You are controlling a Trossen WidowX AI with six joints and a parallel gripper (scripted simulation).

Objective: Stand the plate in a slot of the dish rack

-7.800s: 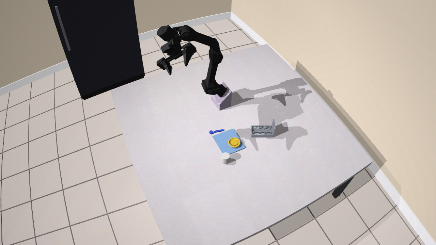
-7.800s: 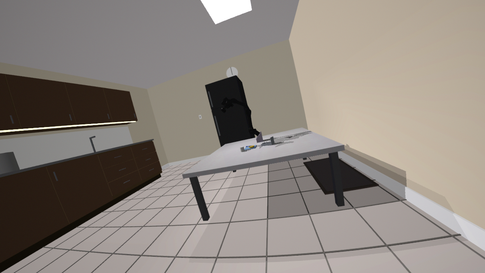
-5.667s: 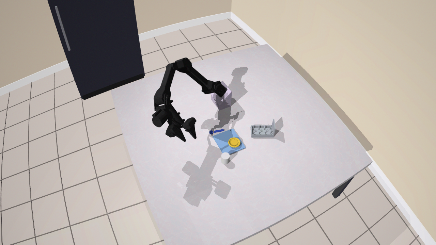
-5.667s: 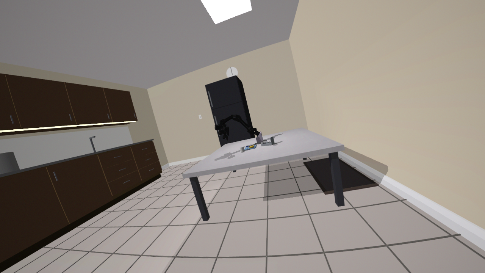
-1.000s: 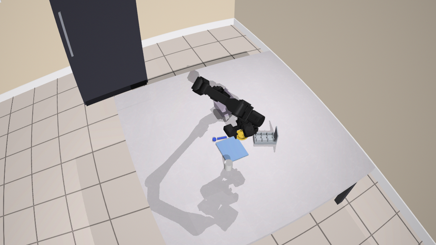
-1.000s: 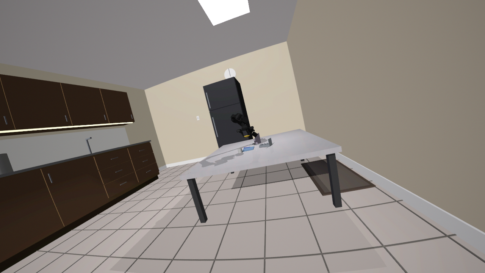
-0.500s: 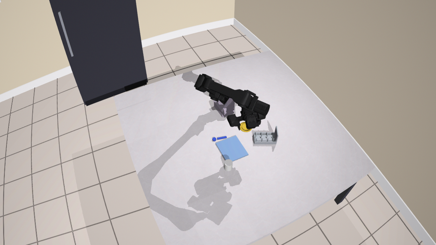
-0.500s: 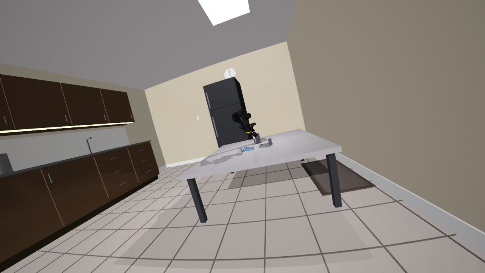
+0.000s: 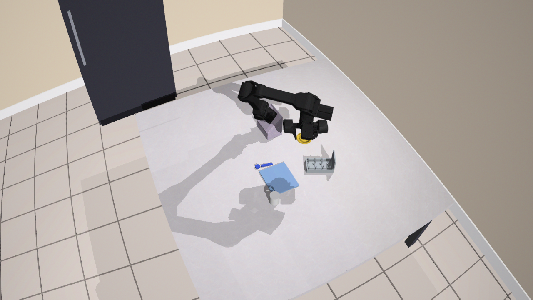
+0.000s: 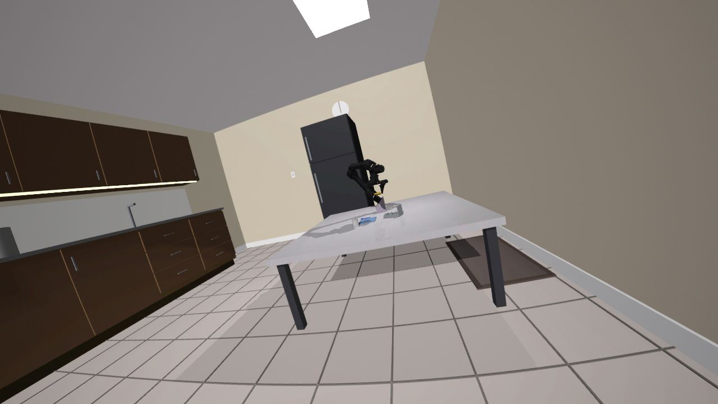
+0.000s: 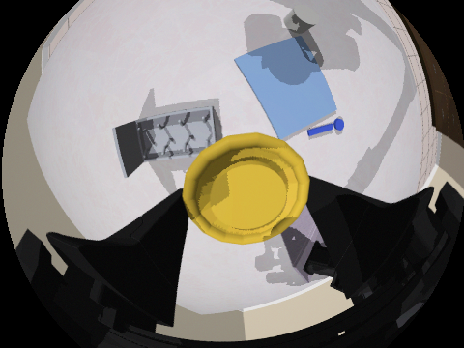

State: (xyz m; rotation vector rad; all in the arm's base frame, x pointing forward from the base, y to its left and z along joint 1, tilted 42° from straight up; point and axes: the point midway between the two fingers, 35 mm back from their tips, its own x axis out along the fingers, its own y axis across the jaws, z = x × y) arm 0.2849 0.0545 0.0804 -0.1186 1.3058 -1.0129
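Now: gripper tip 16 cm above the grey dish rack, 7 cm to the right of it and 6 cm short of it. From my gripper tip the other things lie so: blue spoon (18 cm below, 15 cm to the right, 10 cm behind); then yellow plate (1 cm above); then blue mat (18 cm below, 13 cm to the right, 1 cm ahead).
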